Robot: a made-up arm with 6 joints.
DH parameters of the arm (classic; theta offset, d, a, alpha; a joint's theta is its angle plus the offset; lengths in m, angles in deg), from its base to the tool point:
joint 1: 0 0.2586 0 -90
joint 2: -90 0 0.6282 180
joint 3: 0 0 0 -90
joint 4: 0 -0.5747 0 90
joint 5: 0 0.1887 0 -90
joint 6: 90 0 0 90
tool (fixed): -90 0 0 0
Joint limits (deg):
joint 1: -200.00..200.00
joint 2: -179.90..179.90
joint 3: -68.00..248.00
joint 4: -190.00..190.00
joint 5: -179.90..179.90
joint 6: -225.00..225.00
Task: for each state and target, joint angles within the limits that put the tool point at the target. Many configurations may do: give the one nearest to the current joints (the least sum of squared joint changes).
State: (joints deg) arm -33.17 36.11 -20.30 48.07 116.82 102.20
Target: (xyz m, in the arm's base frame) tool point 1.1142 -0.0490 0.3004
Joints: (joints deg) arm 2.05 63.59 24.03 61.93 116.82 102.20
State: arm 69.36 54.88 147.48 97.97 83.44 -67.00
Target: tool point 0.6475 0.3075 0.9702
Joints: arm 26.34 79.45 141.87 86.44 83.44 -67.00
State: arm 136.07 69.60 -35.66 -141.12 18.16 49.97
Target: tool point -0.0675 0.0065 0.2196
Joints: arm 127.75 67.23 -67.28 -105.17 18.16 49.97
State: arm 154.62 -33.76 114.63 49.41 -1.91 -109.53
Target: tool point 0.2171 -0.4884 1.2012
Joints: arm 105.96 -1.65 129.95 66.77 -1.91 -109.53
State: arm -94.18 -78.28 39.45 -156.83 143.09 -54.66
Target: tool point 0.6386 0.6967 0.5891
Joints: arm -121.98 -104.09 26.94 -156.23 143.09 -54.66
